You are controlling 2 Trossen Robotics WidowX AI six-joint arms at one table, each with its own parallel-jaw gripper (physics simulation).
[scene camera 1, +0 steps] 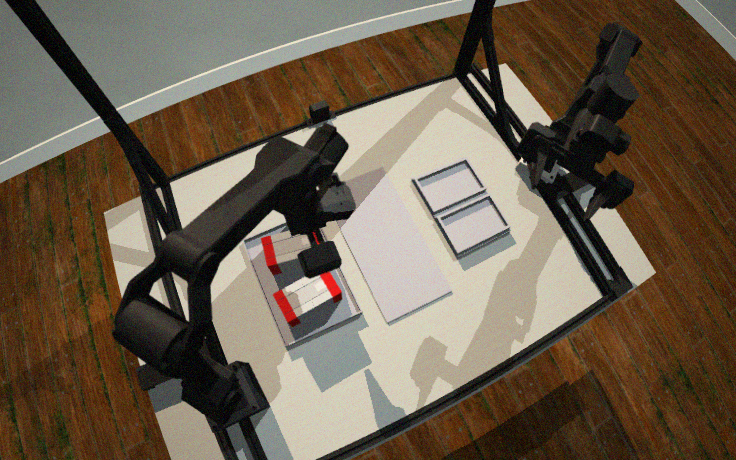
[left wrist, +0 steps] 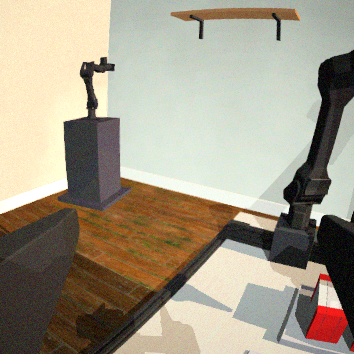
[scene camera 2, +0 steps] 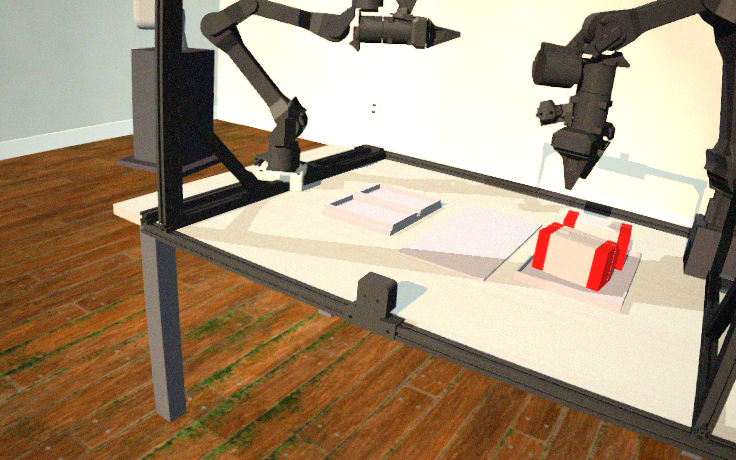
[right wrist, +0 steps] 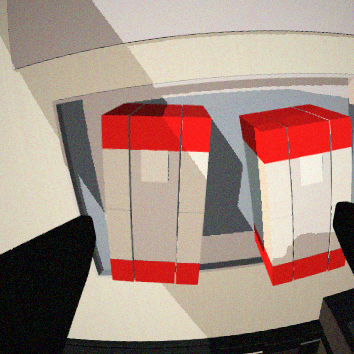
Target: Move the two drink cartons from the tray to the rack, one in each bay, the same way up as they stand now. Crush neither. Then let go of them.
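Where they show: left gripper, fingertip midpoint: (scene camera 1: 560,204) (left wrist: 203,225) (scene camera 2: 457,33); right gripper, fingertip midpoint: (scene camera 1: 309,239) (scene camera 2: 575,184) (right wrist: 218,222); left arm's base at its link origin: (scene camera 2: 282,167); right arm's base at its link origin: (scene camera 1: 224,396) (left wrist: 296,223) (scene camera 2: 722,226).
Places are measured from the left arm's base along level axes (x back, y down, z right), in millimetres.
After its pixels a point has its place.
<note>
A white carton with red ends (scene camera 1: 307,297) @(x -618, y -38, z 283 mm) (right wrist: 305,215) @(x -612, y -38, z 294 mm) (left wrist: 327,312) @(x -567, y -38, z 254 mm) lies in the grey tray (scene camera 1: 324,330) @(x -647, y 20, z 227 mm) (scene camera 2: 610,302) @(x -574, y 22, z 483 mm). The second carton (scene camera 1: 286,249) @(x -561, y -38, z 376 mm) (scene camera 2: 575,254) @(x -533, y -19, z 402 mm) (right wrist: 155,205) @(x -544, y -38, z 369 mm), partly hidden by the right arm in scene camera 1, lies beside it with a gap between. My right gripper (scene camera 1: 308,235) @(x -537, y -115, z 327 mm) (scene camera 2: 576,181) @(x -537, y -115, z 327 mm) (right wrist: 218,222) @(x -537, y -115, z 327 mm) is open and empty, pointing down above the tray. My left gripper (scene camera 1: 562,200) @(x -350, y -325, z 0 mm) (scene camera 2: 453,35) @(x -350, y -325, z 0 mm) (left wrist: 203,225) @(x -350, y -325, z 0 mm) is open and empty, raised sideways beyond the rack. The two-bay rack (scene camera 1: 484,243) @(x -289, y 26, z 32 mm) (scene camera 2: 408,219) @(x -274, y 22, z 200 mm) has both bays empty.
A thin flat pale panel (scene camera 1: 396,249) (scene camera 2: 477,233) (right wrist: 250,15) lies between tray and rack. A black block (scene camera 1: 319,111) @(x -223, y -12, z 539 mm) (scene camera 2: 376,295) @(x -212, y -1, z 562 mm) sits on the table's edge rail. Dark frame posts stand at both ends. A pedestal (left wrist: 92,160) carrying a small arm stands on the floor.
</note>
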